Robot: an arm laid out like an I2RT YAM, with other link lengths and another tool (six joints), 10 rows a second.
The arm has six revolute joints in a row. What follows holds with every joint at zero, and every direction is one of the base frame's.
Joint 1 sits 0.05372 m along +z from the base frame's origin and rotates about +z.
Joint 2 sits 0.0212 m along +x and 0.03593 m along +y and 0.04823 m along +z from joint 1 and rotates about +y.
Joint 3 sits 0.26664 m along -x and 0.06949 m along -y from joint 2 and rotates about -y.
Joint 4 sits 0.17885 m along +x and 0.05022 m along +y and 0.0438 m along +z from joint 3 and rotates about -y.
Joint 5 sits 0.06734 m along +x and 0.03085 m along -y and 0.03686 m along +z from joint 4 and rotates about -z.
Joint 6 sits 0.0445 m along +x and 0.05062 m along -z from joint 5 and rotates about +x.
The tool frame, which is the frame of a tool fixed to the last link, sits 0.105 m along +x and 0.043 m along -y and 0.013 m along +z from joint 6; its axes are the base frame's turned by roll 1.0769, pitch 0.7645 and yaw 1.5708 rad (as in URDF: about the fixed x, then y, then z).
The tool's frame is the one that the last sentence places.
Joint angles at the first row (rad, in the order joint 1, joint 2, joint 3, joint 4, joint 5, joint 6):
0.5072, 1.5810, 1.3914, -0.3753, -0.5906, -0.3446
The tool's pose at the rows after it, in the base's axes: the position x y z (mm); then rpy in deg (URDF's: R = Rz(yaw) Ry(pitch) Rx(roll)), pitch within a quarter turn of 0, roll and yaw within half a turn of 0:
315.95 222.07 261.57 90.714 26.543 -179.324
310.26 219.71 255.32 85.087 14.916 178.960
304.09 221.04 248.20 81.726 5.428 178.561
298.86 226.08 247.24 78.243 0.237 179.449
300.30 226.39 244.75 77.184 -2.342 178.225
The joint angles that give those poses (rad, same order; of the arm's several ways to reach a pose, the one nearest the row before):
0.4485, 1.6106, 1.4138, -0.4570, -0.7765, -0.2472
0.4060, 1.6321, 1.4220, -0.4734, -0.9181, -0.0923
0.3886, 1.6488, 1.4109, -0.4589, -1.0108, 0.0470
0.3851, 1.6521, 1.3763, -0.3805, -1.0853, 0.1623
0.3835, 1.6494, 1.3449, -0.3099, -1.0897, 0.2481

